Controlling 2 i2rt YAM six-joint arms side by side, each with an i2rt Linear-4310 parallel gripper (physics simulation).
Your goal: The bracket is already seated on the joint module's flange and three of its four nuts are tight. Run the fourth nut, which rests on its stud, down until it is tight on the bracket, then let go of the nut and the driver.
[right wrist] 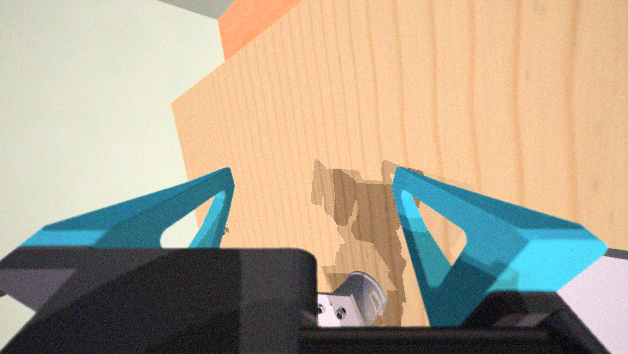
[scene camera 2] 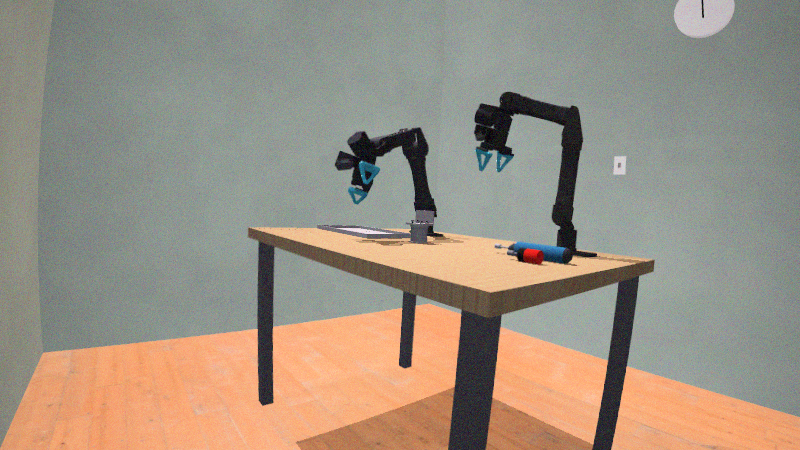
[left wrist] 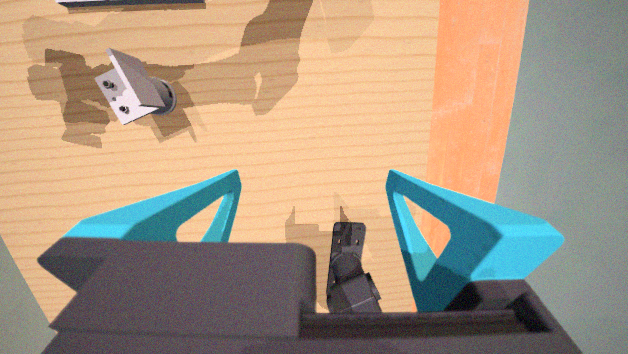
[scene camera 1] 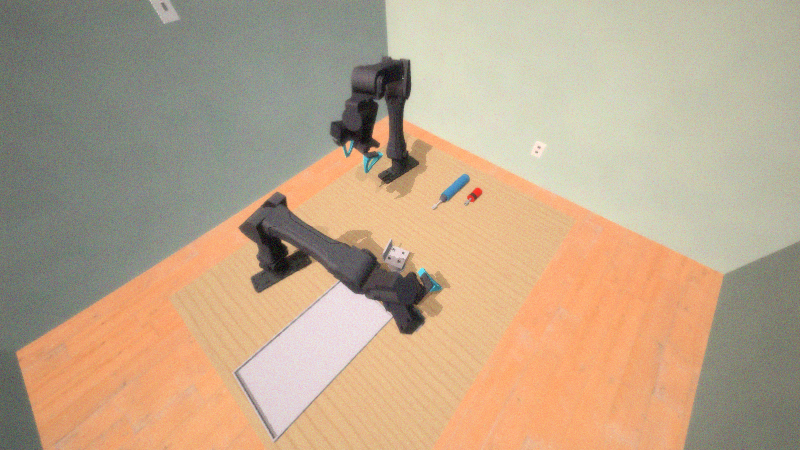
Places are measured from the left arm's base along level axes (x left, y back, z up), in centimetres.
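Pixels of known places: left gripper, fingertip midpoint: (scene camera 2: 489, 171) (left wrist: 313, 177) (scene camera 1: 356, 165); right gripper, fingertip midpoint: (right wrist: 313, 176) (scene camera 2: 360, 194) (scene camera 1: 430, 300); left arm's base, link origin: (left wrist: 344, 260) (scene camera 1: 398, 170); right arm's base, link origin: (scene camera 1: 282, 270).
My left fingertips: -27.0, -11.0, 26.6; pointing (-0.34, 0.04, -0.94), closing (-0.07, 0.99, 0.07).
Observation:
Ahead of a thing's pixels: the offset from my left fingertips to its middle, as dx, dy, dz. Level surfaces: height alone.
The bracket @(-5.7, -25.7, -18.4) (scene camera 1: 398, 255) (scene camera 2: 424, 217) (left wrist: 145, 82) (right wrist: 327, 301), a pale angled plate, sits on the upright grey joint module @(-5.7, -25.7, -22.9) (scene camera 2: 418, 233) (left wrist: 170, 95) (right wrist: 371, 295). Dark nuts show on its face; which one is loose cannot be told. A blue driver (scene camera 1: 455, 188) (scene camera 2: 539, 251) and a shorter red driver @(+37.7, -23.3, -24.9) (scene camera 1: 474, 194) (scene camera 2: 532, 256) lie side by side on the table. My left gripper (scene camera 1: 358, 162) (scene camera 2: 490, 170) (left wrist: 313, 177) is open and empty, high above the table and away from the drivers. My right gripper (scene camera 2: 362, 193) (right wrist: 313, 176) is open and empty, raised near the bracket.
A shallow white tray @(-40.5, -30.0, -25.8) (scene camera 1: 313, 347) (scene camera 2: 363, 231) (right wrist: 610, 280) lies on the table @(dz -26.6) (scene camera 1: 481, 263) (scene camera 2: 436, 260), close to the joint module and partly under the right arm in scene camera 1. The left arm's base (scene camera 1: 398, 169) stands near the drivers.

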